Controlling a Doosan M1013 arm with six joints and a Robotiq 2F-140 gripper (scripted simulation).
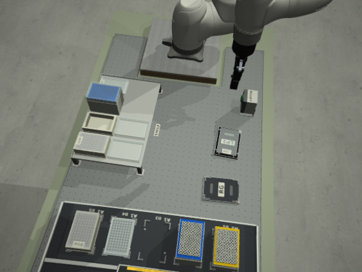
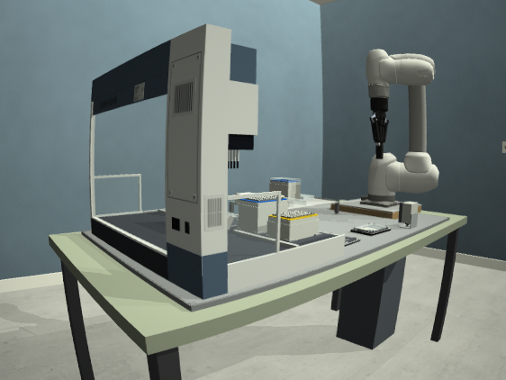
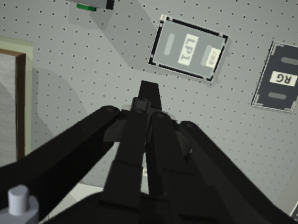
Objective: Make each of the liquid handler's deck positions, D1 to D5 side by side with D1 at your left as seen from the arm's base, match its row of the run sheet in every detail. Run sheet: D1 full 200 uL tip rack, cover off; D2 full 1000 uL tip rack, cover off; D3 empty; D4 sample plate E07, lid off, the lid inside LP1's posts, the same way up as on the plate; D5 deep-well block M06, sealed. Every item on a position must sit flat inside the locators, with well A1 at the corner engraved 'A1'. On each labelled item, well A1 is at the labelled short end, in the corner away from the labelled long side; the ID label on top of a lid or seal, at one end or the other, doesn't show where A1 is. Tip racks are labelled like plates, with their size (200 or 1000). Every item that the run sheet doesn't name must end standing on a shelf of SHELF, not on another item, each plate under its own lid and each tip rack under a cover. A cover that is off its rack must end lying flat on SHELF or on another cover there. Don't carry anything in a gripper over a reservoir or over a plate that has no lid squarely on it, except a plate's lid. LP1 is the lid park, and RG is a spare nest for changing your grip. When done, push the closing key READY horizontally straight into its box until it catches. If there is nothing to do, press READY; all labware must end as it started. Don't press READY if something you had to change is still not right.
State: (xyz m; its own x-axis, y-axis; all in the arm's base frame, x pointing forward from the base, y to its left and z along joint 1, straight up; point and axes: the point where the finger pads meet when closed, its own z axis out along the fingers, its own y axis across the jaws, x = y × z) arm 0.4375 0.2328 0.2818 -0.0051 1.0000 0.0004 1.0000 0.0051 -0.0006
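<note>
Right now my hand is 120 mm past the ready box, 80 mm to the right of it and 250 mm above it. Also, from my hand: clear lid 80 mm ahead, 20 mm to the left, 300 mm below; then RG nest 300 mm ahead, 20 mm to the left, 310 mm below; then lid park 80 mm ahead, 20 mm to the left, 310 mm below.
</note>
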